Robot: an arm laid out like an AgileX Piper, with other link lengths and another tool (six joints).
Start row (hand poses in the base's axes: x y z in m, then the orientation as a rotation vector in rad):
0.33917 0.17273 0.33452 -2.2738 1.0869 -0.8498
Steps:
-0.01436 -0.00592 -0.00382 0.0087 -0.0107 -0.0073
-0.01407 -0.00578 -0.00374 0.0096 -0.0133 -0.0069
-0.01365 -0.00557 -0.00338 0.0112 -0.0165 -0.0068
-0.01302 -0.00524 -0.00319 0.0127 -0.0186 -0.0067
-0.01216 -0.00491 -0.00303 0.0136 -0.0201 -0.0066
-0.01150 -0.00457 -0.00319 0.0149 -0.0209 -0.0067
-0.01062 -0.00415 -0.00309 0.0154 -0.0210 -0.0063
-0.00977 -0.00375 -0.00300 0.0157 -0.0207 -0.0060
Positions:
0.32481 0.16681 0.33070 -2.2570 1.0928 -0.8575
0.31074 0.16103 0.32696 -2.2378 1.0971 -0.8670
0.29709 0.15546 0.32358 -2.2152 1.1000 -0.8785
0.28407 0.15022 0.32039 -2.1899 1.1020 -0.8908
0.27191 0.14531 0.31736 -2.1629 1.1032 -0.9037
0.26041 0.14074 0.31417 -2.1342 1.1043 -0.9162
0.24979 0.13659 0.31108 -2.1052 1.1049 -0.9280
0.24002 0.13284 0.30808 -2.0762 1.1052 -0.9389

